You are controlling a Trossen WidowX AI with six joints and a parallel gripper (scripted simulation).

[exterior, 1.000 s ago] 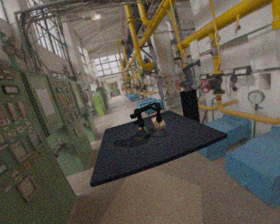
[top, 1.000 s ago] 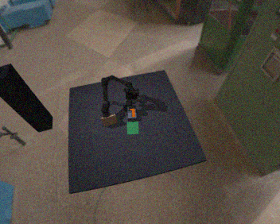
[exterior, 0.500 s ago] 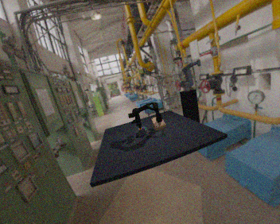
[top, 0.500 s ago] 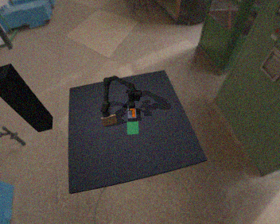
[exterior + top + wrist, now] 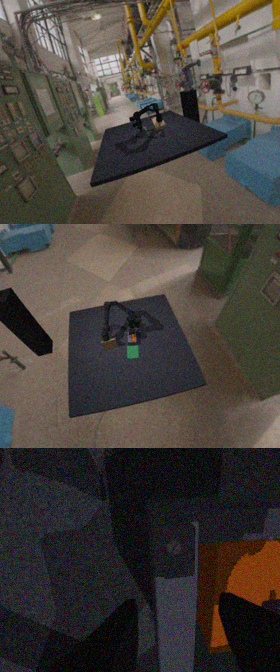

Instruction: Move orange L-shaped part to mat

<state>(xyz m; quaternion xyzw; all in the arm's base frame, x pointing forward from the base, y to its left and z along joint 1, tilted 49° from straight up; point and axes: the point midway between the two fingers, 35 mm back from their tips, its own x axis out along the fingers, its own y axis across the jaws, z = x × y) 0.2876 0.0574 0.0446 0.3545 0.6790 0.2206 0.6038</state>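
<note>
My gripper tip is 2 cm past the orange L-shaped part, 5 cm to the left of it and 2 cm above it. Round my gripper tip: green mat: 5 cm behind, 21 cm to the right, 8 cm below.
</note>
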